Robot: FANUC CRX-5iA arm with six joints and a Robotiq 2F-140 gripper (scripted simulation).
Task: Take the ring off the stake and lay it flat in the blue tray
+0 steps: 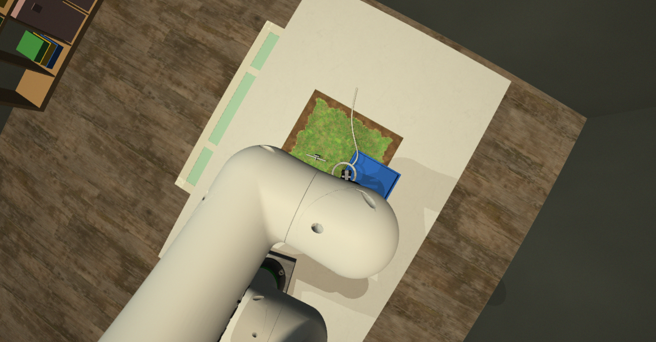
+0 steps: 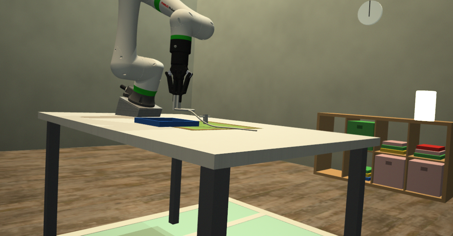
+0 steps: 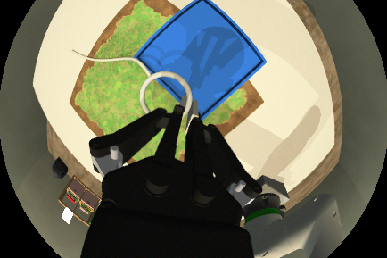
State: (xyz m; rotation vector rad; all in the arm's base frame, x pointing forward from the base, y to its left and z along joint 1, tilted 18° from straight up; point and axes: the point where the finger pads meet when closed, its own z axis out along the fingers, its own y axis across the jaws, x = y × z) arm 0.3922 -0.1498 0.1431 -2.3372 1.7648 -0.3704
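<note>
Right now my hand is 90 mm to the left of the blue tray, 80 mm above it and 30 mm short of it. From my hand the other things lie so: short grey stake: 130 mm to the left, 70 mm below, 60 mm ahead; grass mat: 100 mm below, 80 mm ahead, 70 mm to the left; ring: 40 mm ahead, 30 mm below, 10 mm to the left.
</note>
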